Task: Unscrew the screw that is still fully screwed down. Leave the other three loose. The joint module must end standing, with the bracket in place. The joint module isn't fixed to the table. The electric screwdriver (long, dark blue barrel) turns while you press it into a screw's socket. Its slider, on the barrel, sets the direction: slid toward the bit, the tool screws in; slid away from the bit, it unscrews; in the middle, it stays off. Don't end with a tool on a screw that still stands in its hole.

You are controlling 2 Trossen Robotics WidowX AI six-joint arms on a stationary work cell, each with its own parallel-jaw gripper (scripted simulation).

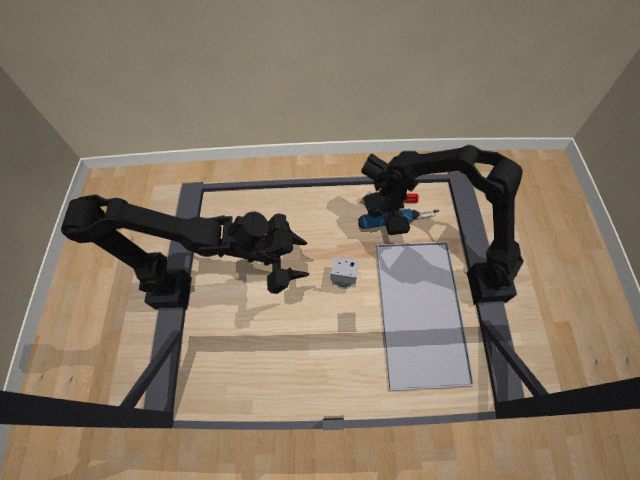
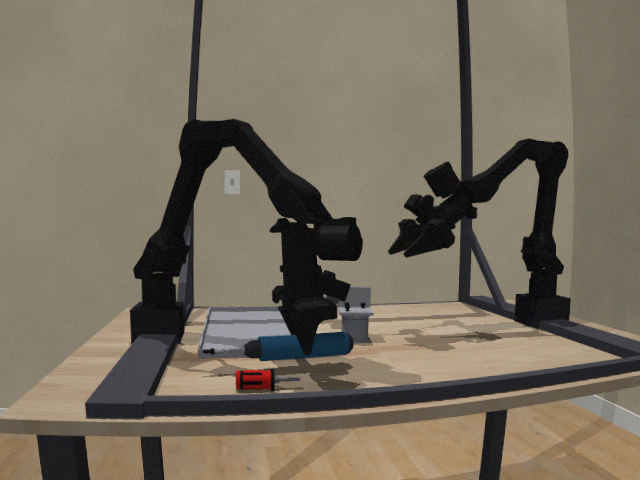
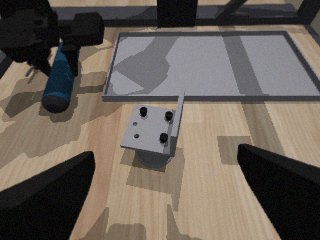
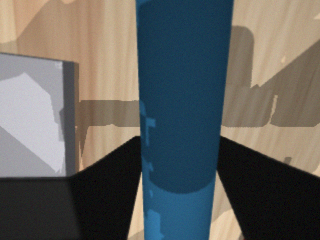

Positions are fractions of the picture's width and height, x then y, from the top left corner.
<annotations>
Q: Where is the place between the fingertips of my right gripper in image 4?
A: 0.55,0.59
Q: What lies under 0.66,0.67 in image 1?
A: A shallow grey tray.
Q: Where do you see a shallow grey tray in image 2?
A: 0.36,0.68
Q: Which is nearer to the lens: the grey bracket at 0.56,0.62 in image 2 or the blue electric screwdriver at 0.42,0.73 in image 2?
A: The blue electric screwdriver.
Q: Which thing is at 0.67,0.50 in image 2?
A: My left gripper.
</annotations>
